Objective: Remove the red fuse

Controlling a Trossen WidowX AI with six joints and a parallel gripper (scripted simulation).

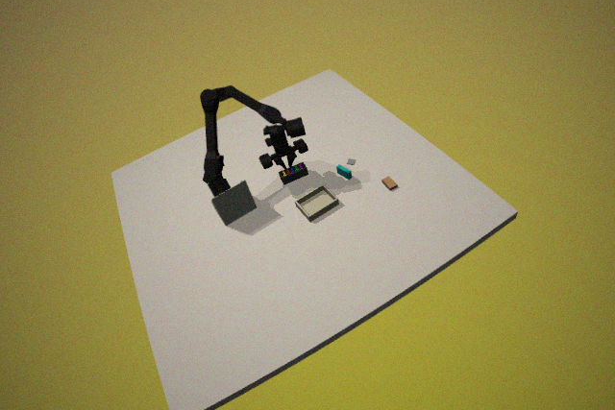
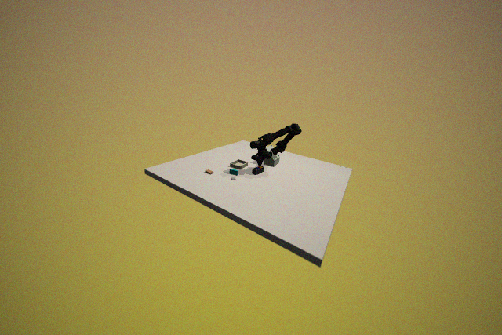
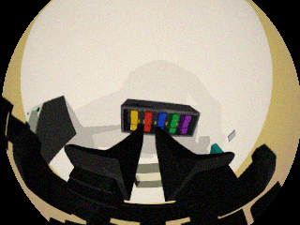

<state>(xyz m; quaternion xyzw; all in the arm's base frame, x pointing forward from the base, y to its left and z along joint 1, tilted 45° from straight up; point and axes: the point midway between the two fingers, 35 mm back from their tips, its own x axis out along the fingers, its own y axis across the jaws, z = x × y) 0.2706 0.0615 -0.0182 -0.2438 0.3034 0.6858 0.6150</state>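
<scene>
The red fuse is 3 cm below my gripper tip. Also, from my gripper tip: teal box (19 cm ahead, 11 cm to the right, 4 cm below); then grey piece (25 cm ahead, 6 cm to the right, 5 cm below); then tray (19 cm to the right, 5 cm below, 3 cm ahead).
</scene>
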